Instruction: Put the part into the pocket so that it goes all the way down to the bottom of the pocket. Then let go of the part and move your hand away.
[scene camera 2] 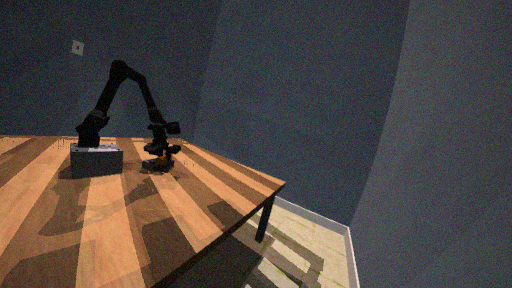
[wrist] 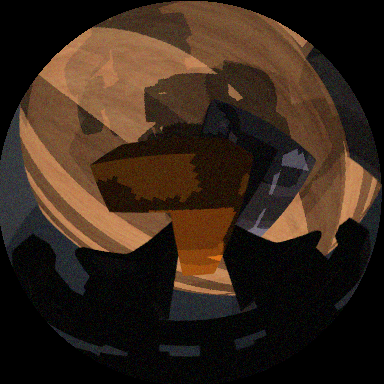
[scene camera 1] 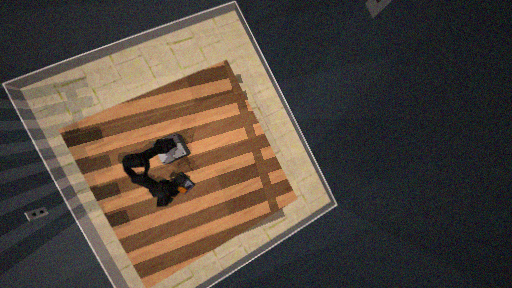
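Where they show: gripper, fingertip midpoint: (wrist: pixel 197 222) (scene camera 1: pixel 181 188); arm's base at its link origin: (scene camera 2: pixel 88 145) (scene camera 1: pixel 169 144).
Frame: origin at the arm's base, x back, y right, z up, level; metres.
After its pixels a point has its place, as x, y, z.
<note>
The orange part (scene camera 1: pixel 183 190) @[-0.333, 0.066, -0.037] (scene camera 2: pixel 163 159) @[-0.277, 0.143, -0.035] (wrist: pixel 145 182) @[-0.278, 0.133, -0.035] has a wide block end and a narrower stem. My gripper (scene camera 2: pixel 162 151) (wrist: pixel 197 222) @[-0.316, 0.084, -0.070] is shut on the stem, and the wide end extends beyond the fingertips. The dark grey pocket block (scene camera 1: pixel 190 184) @[-0.318, 0.018, -0.068] (scene camera 2: pixel 149 164) @[-0.227, 0.099, -0.074] (wrist: pixel 301 161) @[-0.223, 0.059, -0.069] sits on the table. In the wrist view it shows behind and to the right of the part, with its dark opening partly visible. The part covers the block's left side there. The part is not seated in the pocket; its exact height over the block cannot be told.
The arm's grey base box (scene camera 1: pixel 179 153) @[-0.085, -0.028, -0.003] (scene camera 2: pixel 96 164) @[-0.021, 0.100, -0.052] stands on the striped wooden table (scene camera 1: pixel 240 170) @[-0.392, -0.354, -0.104] (scene camera 2: pixel 110 250) @[-0.005, 0.517, -0.105], close to the pocket block. The table's edge and a leg (scene camera 2: pixel 265 220) show in scene camera 2. Dark shadows fall across the table around the block.
</note>
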